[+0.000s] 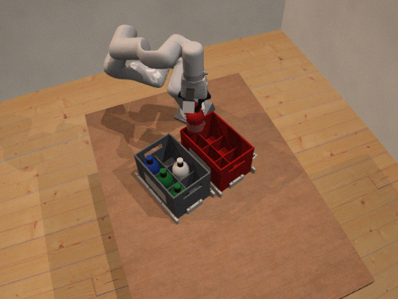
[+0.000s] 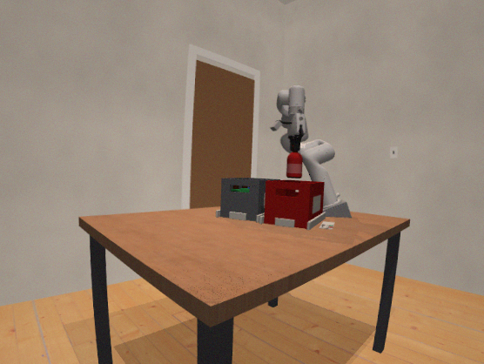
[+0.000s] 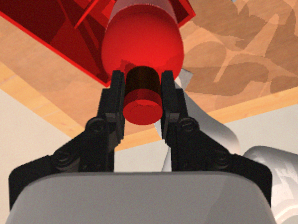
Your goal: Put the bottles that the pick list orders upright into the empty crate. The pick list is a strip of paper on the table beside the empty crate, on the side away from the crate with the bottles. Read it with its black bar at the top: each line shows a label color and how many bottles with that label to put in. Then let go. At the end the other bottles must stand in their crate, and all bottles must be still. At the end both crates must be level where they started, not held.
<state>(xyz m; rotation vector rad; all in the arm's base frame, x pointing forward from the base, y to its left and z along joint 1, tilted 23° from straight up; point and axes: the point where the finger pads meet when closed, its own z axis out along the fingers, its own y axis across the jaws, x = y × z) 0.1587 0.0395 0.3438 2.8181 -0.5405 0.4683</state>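
The red bottle is 70 mm below my hand. Also, from my hand: white bottle: 110 mm ahead, 110 mm to the right, 250 mm below; red crate: 70 mm ahead, 70 mm to the left, 250 mm below; grey crate: 130 mm ahead, 150 mm to the right, 250 mm below.
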